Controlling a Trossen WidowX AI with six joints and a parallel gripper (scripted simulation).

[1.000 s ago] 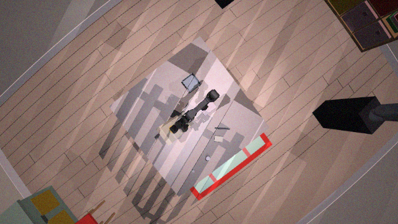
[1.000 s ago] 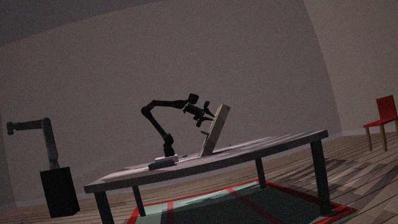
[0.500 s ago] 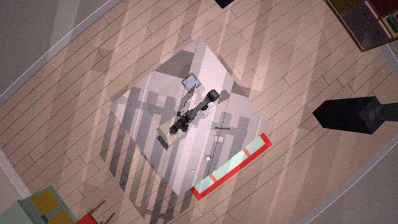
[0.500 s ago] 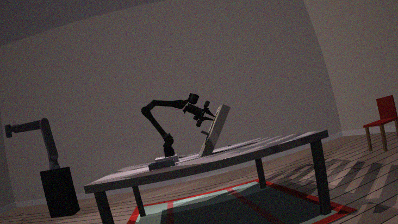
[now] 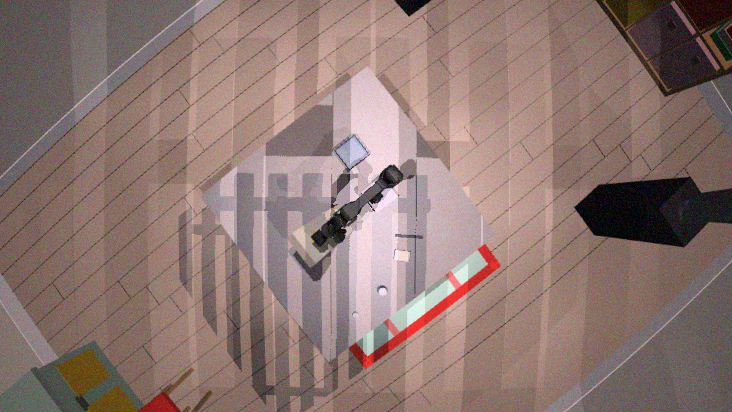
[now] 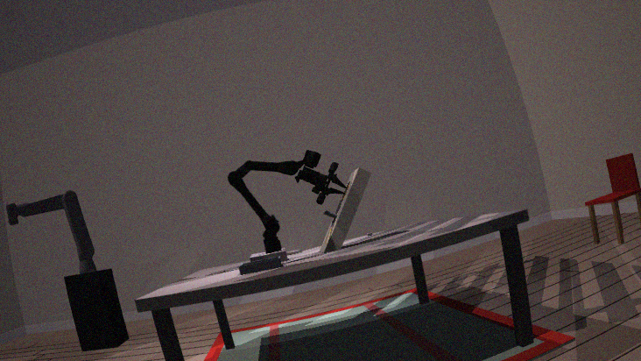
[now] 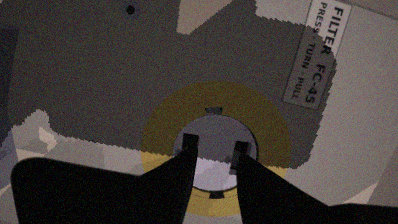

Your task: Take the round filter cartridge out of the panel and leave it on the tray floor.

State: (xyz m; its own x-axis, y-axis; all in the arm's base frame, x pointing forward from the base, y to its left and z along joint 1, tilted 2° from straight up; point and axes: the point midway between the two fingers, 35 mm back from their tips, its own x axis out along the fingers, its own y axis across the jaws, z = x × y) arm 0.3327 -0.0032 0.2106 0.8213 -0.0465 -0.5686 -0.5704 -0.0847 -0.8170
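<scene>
My gripper tip is now 2 cm short of the round grey filter cartridge and 1 cm above it. Round my gripper tip: blue-grey square tray (42 cm behind, 27 cm to the right, 23 cm below); then beige service panel (3 cm behind, 9 cm below); then pale block (26 cm behind, 40 cm to the left, 23 cm below).
</scene>
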